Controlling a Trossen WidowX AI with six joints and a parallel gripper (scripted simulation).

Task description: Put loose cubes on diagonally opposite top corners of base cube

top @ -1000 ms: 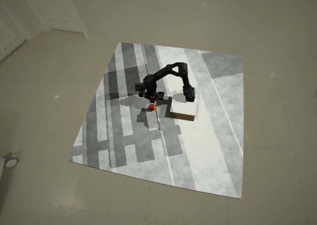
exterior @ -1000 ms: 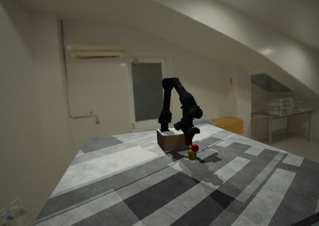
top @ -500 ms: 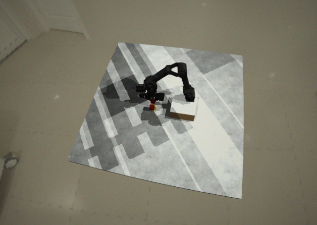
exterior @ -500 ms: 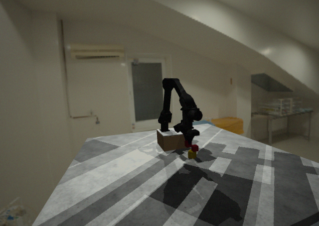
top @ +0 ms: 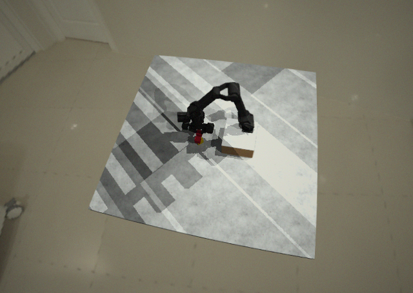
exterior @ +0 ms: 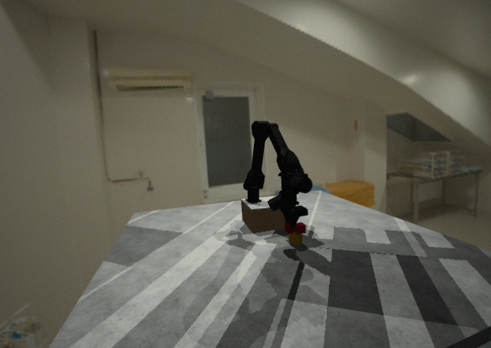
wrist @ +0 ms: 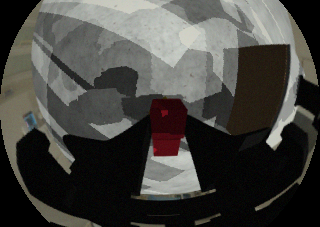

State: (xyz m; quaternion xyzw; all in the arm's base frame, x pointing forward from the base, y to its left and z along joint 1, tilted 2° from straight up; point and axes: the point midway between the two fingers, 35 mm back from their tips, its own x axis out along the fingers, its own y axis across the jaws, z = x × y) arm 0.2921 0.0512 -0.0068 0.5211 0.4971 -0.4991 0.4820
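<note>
Right now my gripper tip is 4 cm to the right of the red cube and 1 cm above it. From my gripper tip the other things lie so: yellow base cube (5 cm below, 2 cm to the left).
</note>
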